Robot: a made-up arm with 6 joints.
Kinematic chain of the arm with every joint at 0, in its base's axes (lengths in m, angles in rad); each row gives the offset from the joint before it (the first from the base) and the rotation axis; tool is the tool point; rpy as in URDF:
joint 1: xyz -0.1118 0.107 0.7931 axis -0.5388 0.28 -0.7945
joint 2: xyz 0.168 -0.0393 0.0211 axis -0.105 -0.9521 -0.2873
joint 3: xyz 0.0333 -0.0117 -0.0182 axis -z
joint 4: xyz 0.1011 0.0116 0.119 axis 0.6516 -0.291 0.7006
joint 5: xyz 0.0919 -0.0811 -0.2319 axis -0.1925 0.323 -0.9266
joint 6: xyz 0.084 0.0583 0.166 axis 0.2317 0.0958 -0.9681
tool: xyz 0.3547 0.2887 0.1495 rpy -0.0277 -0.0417 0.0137
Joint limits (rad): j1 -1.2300..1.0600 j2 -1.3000..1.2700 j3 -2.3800..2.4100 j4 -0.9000..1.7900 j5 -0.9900..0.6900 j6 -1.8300..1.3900
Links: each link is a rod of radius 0.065 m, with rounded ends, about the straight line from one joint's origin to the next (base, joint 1, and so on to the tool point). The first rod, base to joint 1, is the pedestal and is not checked.
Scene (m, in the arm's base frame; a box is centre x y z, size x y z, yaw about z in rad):
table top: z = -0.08
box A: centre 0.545 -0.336 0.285 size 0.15 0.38 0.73 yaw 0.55
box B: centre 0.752 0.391 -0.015 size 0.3 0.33 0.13 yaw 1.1
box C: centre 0.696 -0.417 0 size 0.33 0.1 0.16 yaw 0.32
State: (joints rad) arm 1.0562 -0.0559 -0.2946 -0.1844 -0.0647 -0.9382
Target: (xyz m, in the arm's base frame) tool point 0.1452 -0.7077 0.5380
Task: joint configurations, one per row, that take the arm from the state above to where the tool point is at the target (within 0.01 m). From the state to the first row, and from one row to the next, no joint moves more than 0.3 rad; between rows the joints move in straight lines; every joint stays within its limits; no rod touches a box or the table.
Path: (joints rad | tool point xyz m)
1: 1.0568 0.1185 -0.0417 -0.0204 -0.1201 -1.0810 | 0.3868 0.1289 0.6597
2: 1.0575 0.2929 0.2112 0.1436 -0.1755 -1.2239 | 0.3408 0.1402 0.7145
3: 1.0581 0.4673 0.4641 0.3076 -0.2309 -1.3667 | 0.2787 0.1449 0.7341
4: 1.0587 0.6417 0.7170 0.4716 -0.2863 -1.5096 | 0.2167 0.1260 0.7210
5: 1.0594 0.8162 0.9699 0.6356 -0.3416 -1.6524 | 0.1699 0.0727 0.6930
6: 1.0600 0.9906 1.2228 0.7996 -0.3970 -1.7953 | 0.1435 -0.0139 0.6759
7: 1.0600 0.7063 1.0120 0.5208 -0.2019 -1.5495 | 0.2771 0.0799 0.7920
8: 1.0600 0.4220 0.8012 0.2419 -0.0067 -1.3037 | 0.4308 -0.0461 0.8798
9: 1.0600 0.1377 0.5905 -0.0369 0.1885 -1.0579 | 0.4874 -0.3104 0.8201
10: 1.0600 -0.1466 0.3797 -0.3158 0.3837 -0.8121 | 0.3744 -0.5591 0.6595
11: 1.0600 -0.4309 0.1689 -0.5947 0.5788 -0.5663 | 0.1452 -0.7077 0.5380

